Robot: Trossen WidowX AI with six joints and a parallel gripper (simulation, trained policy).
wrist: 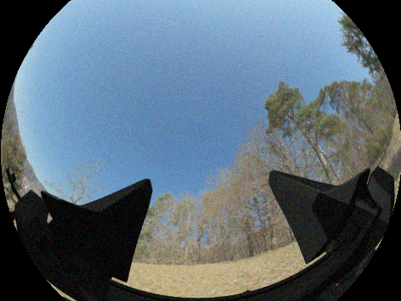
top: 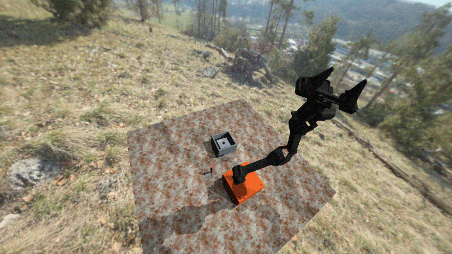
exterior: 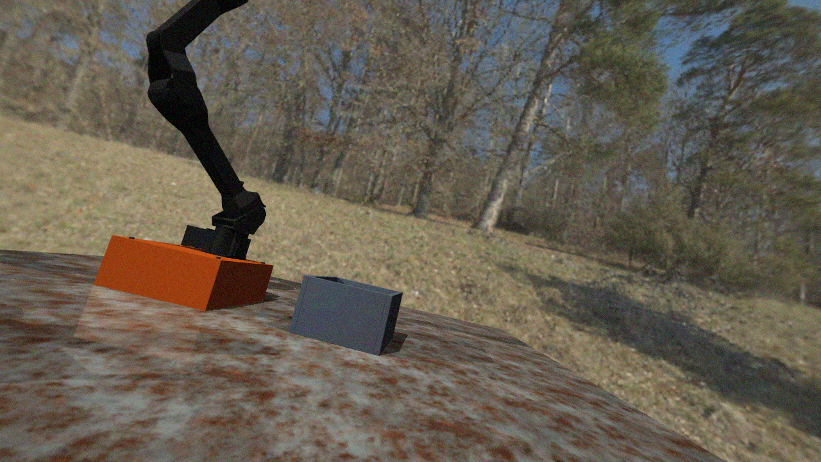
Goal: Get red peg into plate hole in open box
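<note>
Now: the red peg 820 mm below my gripper tip, 280 mm to the left of it and 240 mm ahead of it. From my gripper tip the other things lie so: grey box 830 mm below, 420 mm ahead, 120 mm to the left.
</note>
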